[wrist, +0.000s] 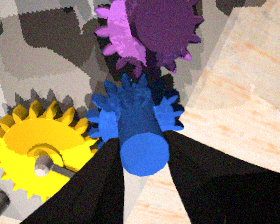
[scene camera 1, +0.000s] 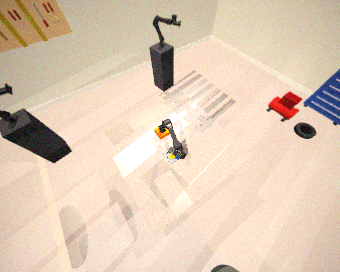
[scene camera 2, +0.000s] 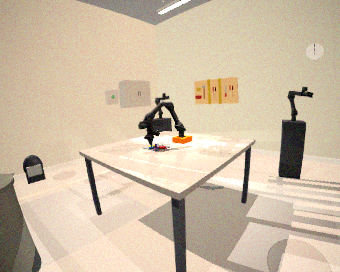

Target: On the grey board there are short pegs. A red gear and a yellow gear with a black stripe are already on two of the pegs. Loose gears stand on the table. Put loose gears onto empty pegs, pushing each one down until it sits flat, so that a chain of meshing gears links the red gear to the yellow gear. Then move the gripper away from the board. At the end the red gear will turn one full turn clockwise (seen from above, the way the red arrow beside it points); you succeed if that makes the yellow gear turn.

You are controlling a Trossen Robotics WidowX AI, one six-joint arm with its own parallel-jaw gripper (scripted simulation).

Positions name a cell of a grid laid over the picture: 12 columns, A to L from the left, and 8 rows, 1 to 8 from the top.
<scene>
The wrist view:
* my gripper: G6
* blue gear: F5, held by my gripper
</scene>
